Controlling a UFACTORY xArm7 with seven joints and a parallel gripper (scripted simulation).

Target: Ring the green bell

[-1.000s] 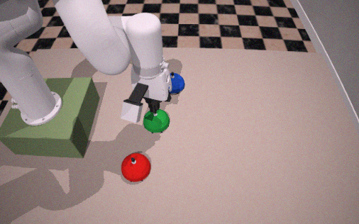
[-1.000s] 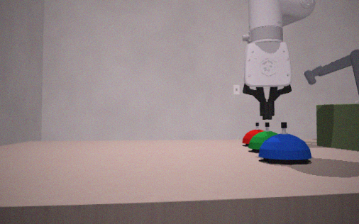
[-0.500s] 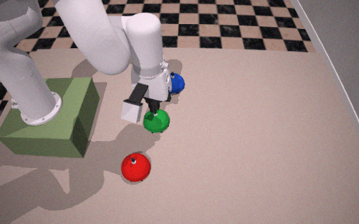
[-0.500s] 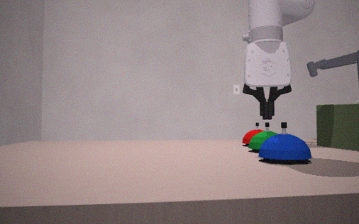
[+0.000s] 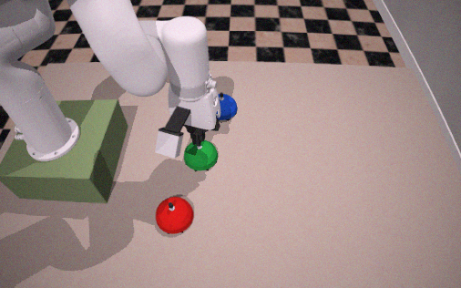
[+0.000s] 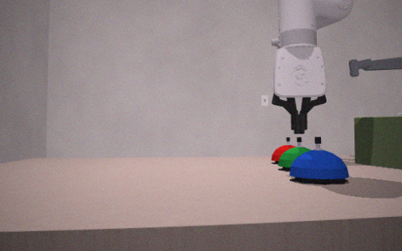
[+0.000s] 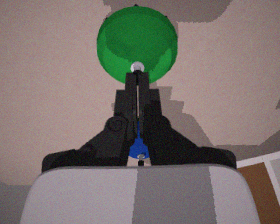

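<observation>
My gripper is now 50 mm above the green bell. Round my hand: red bell: 160 mm to the right, 50 mm below, 50 mm behind; then blue bell: 160 mm to the left, 50 mm below, 50 mm ahead.
</observation>
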